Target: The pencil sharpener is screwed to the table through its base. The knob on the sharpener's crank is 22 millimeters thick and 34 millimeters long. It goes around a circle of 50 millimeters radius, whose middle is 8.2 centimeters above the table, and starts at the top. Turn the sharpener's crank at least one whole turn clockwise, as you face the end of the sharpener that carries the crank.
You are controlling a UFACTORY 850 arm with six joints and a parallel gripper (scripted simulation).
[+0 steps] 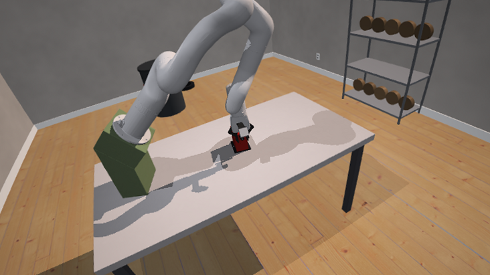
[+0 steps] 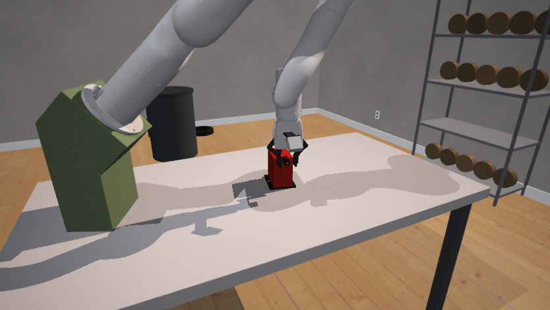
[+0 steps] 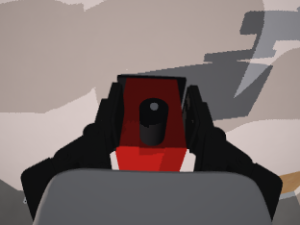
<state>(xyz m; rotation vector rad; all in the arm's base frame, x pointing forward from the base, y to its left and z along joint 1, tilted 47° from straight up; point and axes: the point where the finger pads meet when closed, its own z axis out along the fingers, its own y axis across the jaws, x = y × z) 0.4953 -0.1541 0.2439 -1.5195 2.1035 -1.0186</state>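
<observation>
The black crank knob lies 1 cm ahead of my hand, 1 cm to the left of it and 1 cm below it. Also, from my hand: crank 1 cm ahead, 2 cm to the left, 1 cm below.
</observation>
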